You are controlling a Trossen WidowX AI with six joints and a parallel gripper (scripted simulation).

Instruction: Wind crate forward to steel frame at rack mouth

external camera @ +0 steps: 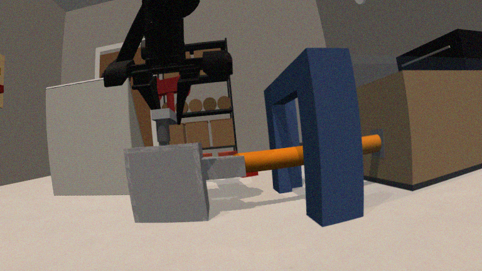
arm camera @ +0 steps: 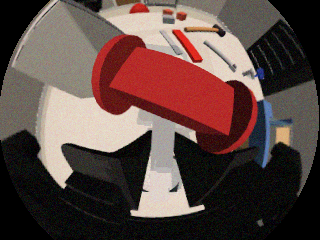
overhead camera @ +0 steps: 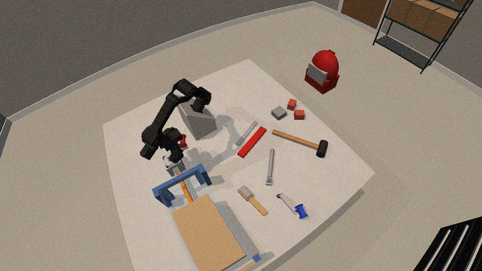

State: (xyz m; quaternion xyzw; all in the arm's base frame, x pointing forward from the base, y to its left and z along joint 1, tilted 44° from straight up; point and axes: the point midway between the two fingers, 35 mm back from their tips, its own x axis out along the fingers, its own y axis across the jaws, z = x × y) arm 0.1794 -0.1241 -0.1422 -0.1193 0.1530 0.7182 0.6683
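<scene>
The red knob is 2 cm to the left of my gripper tip and 5 cm above it. Round my gripper tip: grey winch (1 cm behind, 8 cm to the right, 9 cm below); then blue steel frame (16 cm ahead, 8 cm to the right, 1 cm below); then red-knobbed crank (1 cm to the right, 2 cm above).
</scene>
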